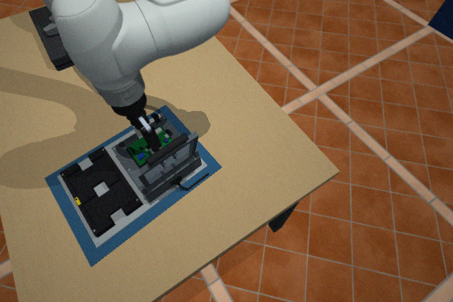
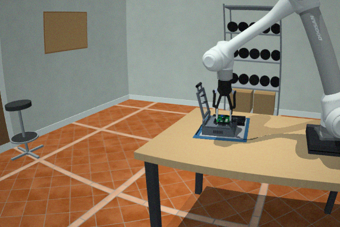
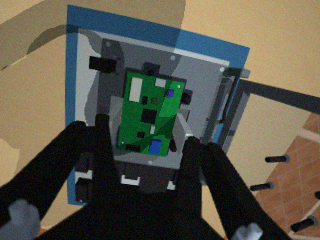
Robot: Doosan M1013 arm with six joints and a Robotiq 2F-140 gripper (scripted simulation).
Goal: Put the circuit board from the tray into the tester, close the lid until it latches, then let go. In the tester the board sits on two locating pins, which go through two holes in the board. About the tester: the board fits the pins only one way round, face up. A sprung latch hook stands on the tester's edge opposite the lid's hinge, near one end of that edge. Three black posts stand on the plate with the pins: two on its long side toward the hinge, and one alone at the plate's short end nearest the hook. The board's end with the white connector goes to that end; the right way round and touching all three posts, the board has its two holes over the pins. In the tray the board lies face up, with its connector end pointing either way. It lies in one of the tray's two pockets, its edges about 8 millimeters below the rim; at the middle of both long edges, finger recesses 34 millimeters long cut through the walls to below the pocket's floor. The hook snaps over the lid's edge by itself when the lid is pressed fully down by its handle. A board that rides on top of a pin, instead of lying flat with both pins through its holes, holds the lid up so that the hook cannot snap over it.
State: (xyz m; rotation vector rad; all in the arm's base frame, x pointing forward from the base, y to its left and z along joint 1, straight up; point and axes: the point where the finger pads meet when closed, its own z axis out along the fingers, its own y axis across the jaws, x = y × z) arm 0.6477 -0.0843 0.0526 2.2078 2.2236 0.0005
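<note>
The pin plate lies 30 mm below my hand, 10 mm to the left of it and 10 mm ahead of it. Round my hand: latch hook: 60 mm to the left, 60 mm behind, 10 mm below; lid: 120 mm ahead, 80 mm above.
</note>
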